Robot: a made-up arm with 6 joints. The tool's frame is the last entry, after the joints.
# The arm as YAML. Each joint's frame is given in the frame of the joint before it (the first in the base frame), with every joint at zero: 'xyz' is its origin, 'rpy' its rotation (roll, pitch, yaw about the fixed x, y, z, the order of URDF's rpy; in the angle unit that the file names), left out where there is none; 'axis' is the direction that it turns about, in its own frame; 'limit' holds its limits. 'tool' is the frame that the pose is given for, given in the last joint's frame.
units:
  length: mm
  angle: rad
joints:
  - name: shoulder
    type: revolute
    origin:
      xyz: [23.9, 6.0, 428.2]
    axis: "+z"
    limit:
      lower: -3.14
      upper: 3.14
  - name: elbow
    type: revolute
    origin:
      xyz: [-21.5, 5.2, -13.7]
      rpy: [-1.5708, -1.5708, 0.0]
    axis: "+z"
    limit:
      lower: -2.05
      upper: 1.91
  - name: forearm
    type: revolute
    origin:
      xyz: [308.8, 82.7, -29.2]
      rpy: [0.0, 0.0, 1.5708]
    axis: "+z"
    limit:
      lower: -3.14
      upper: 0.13
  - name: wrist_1
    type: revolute
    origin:
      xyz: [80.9, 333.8, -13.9]
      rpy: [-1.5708, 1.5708, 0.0]
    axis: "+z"
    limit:
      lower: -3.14
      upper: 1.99
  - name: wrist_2
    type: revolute
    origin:
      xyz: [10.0, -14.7, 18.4]
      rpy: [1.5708, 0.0, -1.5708]
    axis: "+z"
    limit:
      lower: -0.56
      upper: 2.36
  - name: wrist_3
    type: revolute
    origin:
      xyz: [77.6, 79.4, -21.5]
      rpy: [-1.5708, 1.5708, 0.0]
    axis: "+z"
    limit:
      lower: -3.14
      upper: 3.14
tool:
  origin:
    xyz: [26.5, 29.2, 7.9]
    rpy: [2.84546, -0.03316, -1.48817]
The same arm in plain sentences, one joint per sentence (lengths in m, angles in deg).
The arm has six revolute joints in a row. What follows holds with every joint at zero, and every direction is one of the base frame's. The first joint lies 0.0239 m along +x and 0.0060 m along +y and 0.4282 m along +z from the base frame's origin and turns about +z, from -179.91 to 179.91 deg. The second joint lies 0.0215 m along -x and 0.0052 m along +y and 0.0137 m along -z from the first joint and turns about +y, from -117.46 to 109.43 deg. The third joint lies 0.0827 m along +x and 0.0292 m along -y and 0.3088 m along +z from the second joint and turns about +y, from -179.91 to 7.45 deg. The fourth joint lies 0.0809 m along +x and 0.0139 m along -y and 0.3338 m along -z from the third joint and turns about -z, from -179.91 to 114.02 deg. The fifth joint lies 0.0147 m along +x and 0.0100 m along -y and 0.0184 m along -z from the fourth joint and turns about +y, from -32.09 to 135.22 deg. The sixth joint lies 0.0776 m along +x and 0.0215 m along -y and 0.0794 m along -z from the fifth joint and turns about -z, from -179.91 to 179.91 deg. The tool frame, which is the frame that the pose is given for, lies 0.0292 m along -x and 0.0265 m along -y and 0.0079 m along -z from the sixth joint; its axes are the base frame's turned by roll -16.97, pitch 1.90 and yaw -4.73 deg (as in URDF: about the fixed x, then y, then z).
